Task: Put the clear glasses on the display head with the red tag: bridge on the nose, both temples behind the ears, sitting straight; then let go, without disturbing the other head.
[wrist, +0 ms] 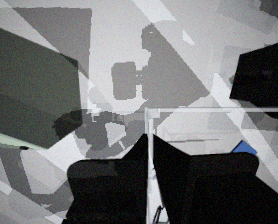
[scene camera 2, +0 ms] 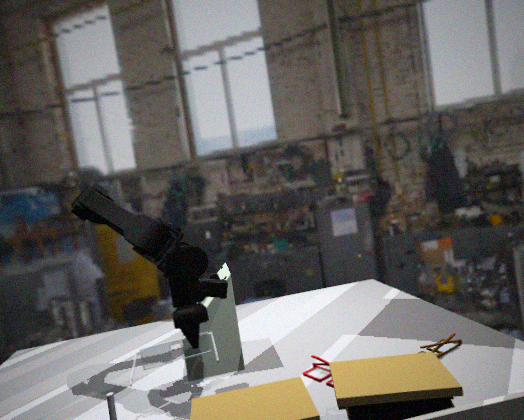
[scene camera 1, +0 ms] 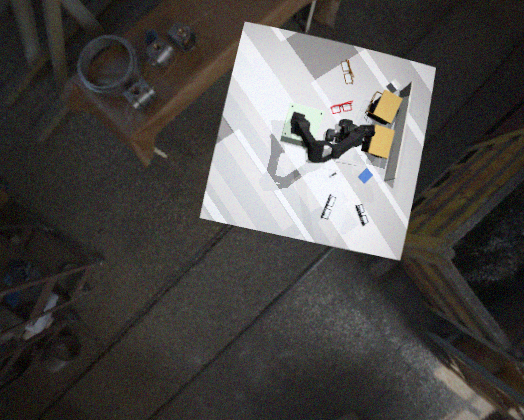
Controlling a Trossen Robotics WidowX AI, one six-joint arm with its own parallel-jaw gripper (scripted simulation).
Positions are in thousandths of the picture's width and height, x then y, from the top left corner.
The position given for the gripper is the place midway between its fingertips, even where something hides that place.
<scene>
In view: the gripper (scene camera 2: 373, 827) and a display head (scene camera 1: 732, 263).
The gripper also shows in the wrist view (wrist: 531, 614).
</scene>
